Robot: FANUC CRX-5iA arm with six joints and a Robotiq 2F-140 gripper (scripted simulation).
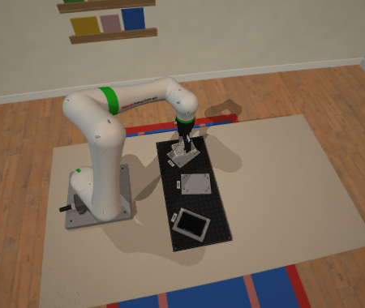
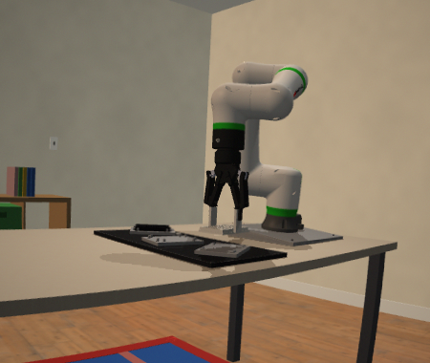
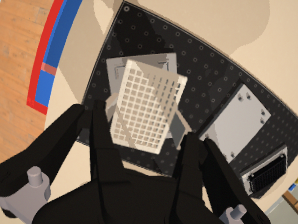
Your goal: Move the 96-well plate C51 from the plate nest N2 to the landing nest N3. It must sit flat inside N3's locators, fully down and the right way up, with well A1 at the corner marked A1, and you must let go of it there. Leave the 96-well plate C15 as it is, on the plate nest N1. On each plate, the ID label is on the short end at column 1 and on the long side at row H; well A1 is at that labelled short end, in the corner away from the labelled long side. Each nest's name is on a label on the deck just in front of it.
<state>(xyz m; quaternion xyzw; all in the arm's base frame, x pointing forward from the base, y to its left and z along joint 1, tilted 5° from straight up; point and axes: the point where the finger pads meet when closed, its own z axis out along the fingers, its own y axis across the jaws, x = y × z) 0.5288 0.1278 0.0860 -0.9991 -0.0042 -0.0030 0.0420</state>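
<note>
The landing nest N3 lies 21 cm to the right of my hand and 8 cm below it. The rest, counted from my hand: N2 label (9 cm below, 9 cm behind, 4 cm to the right); grey plate nest N2 (8 cm below); white 96-well plate C51 (2 cm below).
</note>
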